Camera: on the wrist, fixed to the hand. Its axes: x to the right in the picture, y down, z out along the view.
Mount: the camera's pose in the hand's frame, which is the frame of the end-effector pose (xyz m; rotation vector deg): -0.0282 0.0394 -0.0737 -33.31 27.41 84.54
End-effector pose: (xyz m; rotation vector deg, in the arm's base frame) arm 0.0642 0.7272 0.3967 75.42 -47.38 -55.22
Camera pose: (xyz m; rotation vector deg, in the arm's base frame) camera 0.1243 0.7824 0.4301 9.63 -44.73 17.35
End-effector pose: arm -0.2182 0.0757 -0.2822 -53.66 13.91 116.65
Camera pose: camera -0.1998 -0.0016 -0.3206 69.99 -28.39 -114.85
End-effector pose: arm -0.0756 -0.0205 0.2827 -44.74 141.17 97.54
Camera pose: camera -0.0501 -0.0647 0.3546 -30.63 -75.87 -72.23
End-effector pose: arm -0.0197 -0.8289 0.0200 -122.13 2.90 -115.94
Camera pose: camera -0.0900 -0.8719 -0.0114 -53.56 102.57 -81.92
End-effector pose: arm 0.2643 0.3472 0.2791 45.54 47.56 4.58
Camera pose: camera 0.2034 0.4095 0.2927 38.79 25.36 102.46
